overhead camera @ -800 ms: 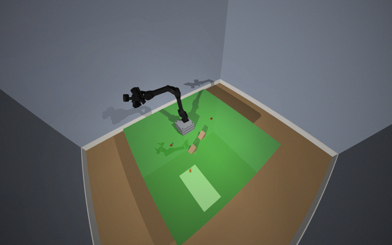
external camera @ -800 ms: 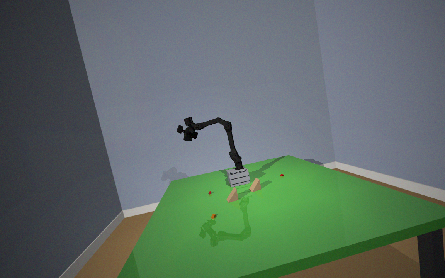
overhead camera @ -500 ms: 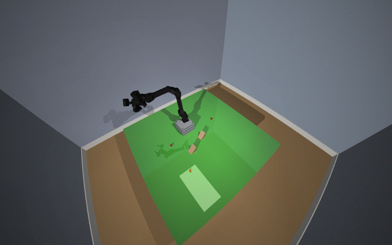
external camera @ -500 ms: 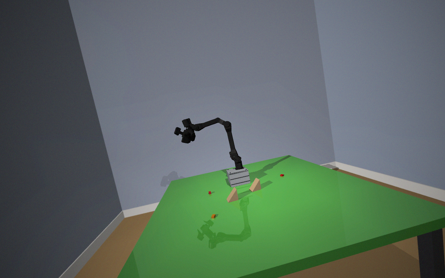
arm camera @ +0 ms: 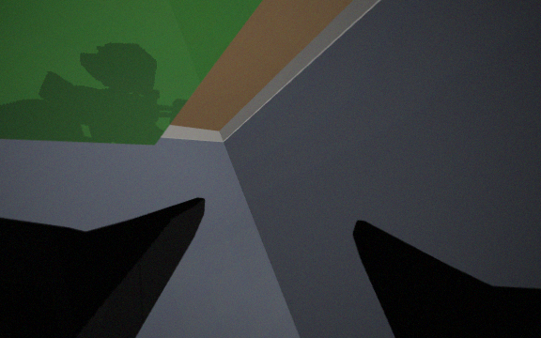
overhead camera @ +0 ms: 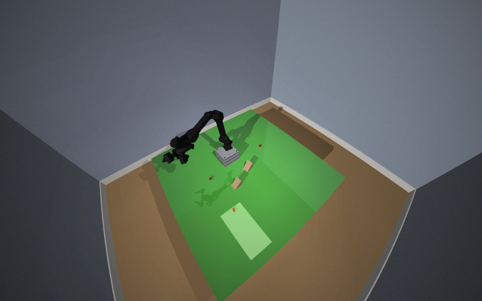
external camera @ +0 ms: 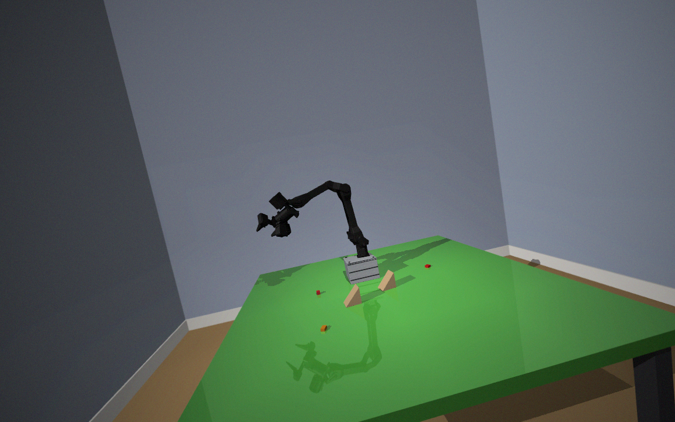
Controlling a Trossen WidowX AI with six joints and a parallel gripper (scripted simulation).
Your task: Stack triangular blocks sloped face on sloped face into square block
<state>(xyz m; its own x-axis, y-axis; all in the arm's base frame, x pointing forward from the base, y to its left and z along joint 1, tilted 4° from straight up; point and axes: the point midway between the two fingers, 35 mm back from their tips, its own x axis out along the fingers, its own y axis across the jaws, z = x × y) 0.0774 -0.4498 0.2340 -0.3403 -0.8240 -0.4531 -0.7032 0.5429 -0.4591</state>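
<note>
The triangular block lies 26 cm ahead of my gripper tip, 39 cm to the left of it and 31 cm below it. Also, from my gripper tip: orange piece: 43 cm ahead, 26 cm to the left, 32 cm below; red cube: 10 cm ahead, 22 cm to the left, 32 cm below.
</note>
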